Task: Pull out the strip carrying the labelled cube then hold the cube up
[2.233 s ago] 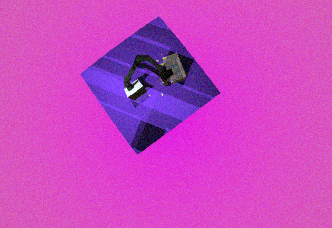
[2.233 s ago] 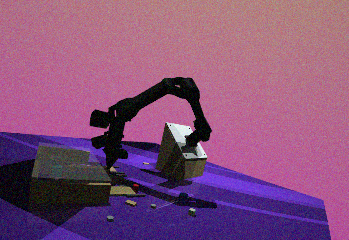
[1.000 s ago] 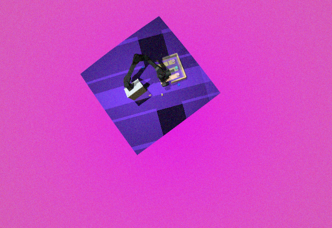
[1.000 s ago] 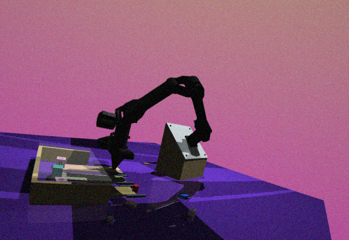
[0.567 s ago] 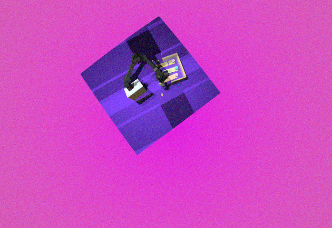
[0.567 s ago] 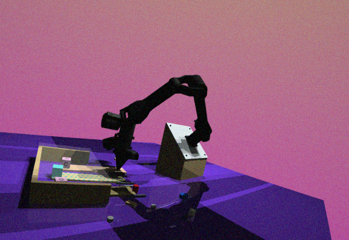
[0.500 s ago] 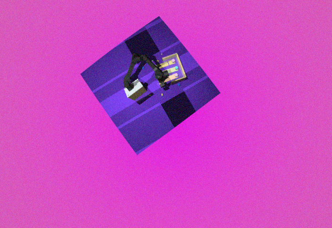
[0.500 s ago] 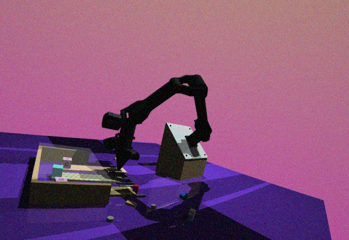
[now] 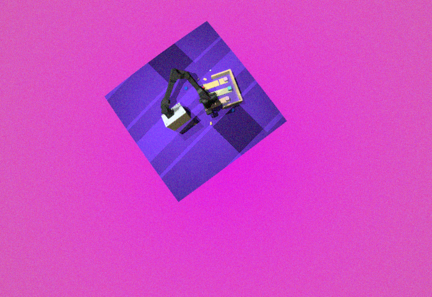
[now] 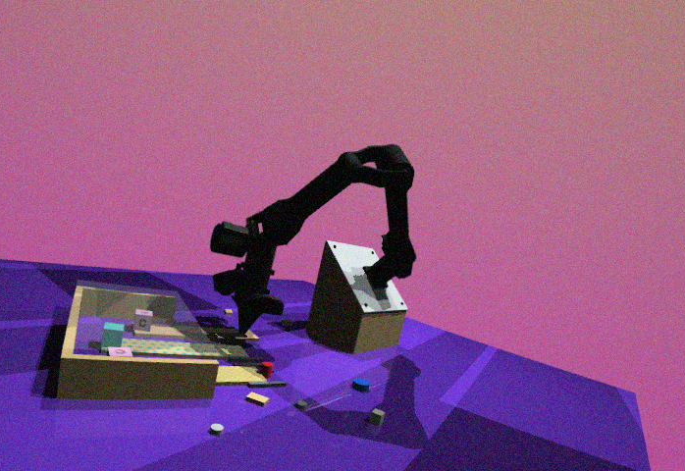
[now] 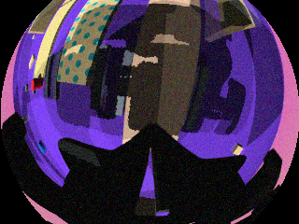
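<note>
Right now the tan strip is 9 cm ahead of my gripper tip and 3 cm to the right of it. Also, from my gripper tip: red cylinder 17 cm to the left, 9 cm ahead, 1 cm above.
</note>
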